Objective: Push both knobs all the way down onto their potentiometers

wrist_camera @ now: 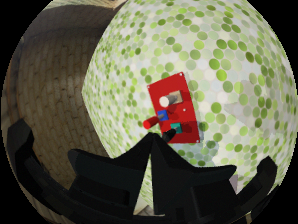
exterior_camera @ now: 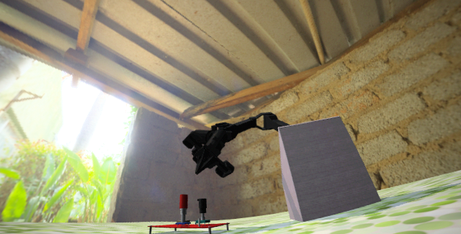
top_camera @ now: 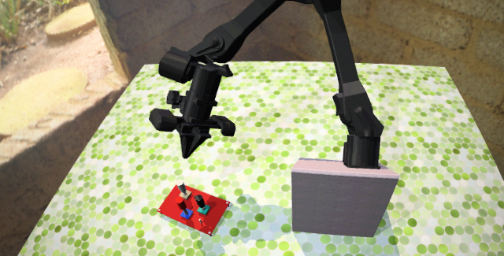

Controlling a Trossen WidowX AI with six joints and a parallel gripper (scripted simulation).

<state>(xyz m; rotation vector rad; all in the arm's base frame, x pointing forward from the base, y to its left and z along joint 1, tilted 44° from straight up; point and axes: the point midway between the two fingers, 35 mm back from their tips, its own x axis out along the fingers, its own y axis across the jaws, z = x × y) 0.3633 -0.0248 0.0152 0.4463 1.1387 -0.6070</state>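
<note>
Right now the black knob is 3 cm behind my gripper tip, 5 cm to the left of it and 9 cm below it.
</note>
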